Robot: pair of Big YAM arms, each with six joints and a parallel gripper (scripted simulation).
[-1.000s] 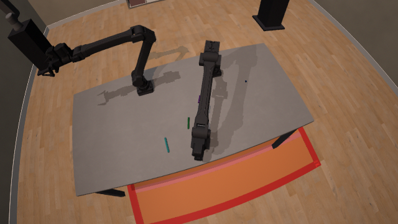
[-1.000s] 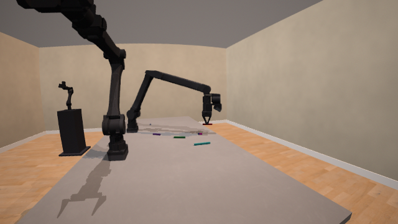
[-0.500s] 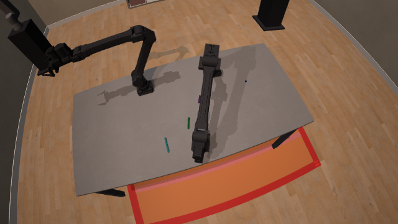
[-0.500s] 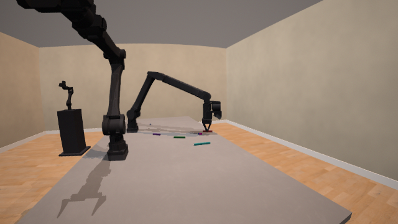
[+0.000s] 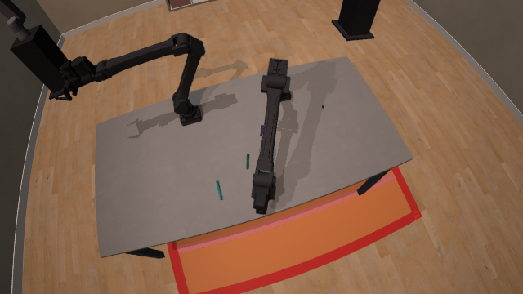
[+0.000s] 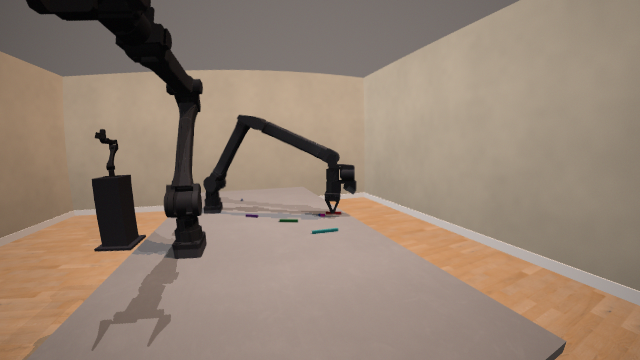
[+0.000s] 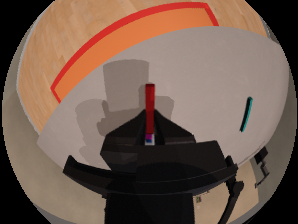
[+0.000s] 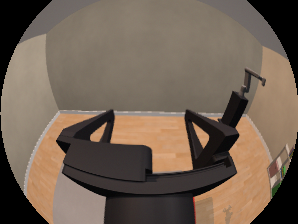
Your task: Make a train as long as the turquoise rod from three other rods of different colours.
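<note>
Right now the red rod is 1 cm below my left hand. Also, from my left hand: turquoise rod: 10 cm behind, 20 cm to the right, 2 cm below; then magenta rod: 4 cm behind, 2 cm to the left, 2 cm below; then green rod: 21 cm behind, 2 cm to the right, 2 cm below.
</note>
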